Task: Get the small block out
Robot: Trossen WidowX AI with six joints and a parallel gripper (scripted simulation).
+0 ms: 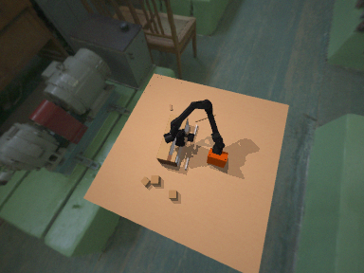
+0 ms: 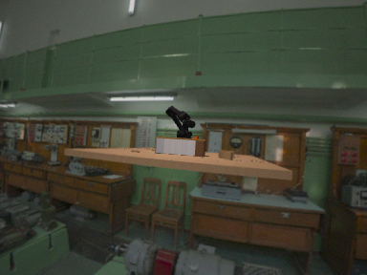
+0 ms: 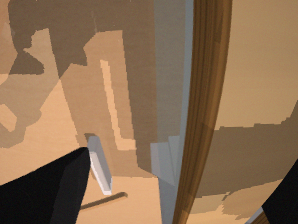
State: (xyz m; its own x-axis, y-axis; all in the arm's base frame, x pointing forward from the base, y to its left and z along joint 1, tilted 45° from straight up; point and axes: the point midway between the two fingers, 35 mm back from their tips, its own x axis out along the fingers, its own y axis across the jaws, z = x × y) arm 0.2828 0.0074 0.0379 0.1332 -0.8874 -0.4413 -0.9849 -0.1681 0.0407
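Right now the tan box is 4 cm to the left of my gripper tip, 3 cm below it and 3 cm ahead of it. The rest, counted from my gripper tip: teal block 6 cm ahead, 2 cm to the right.
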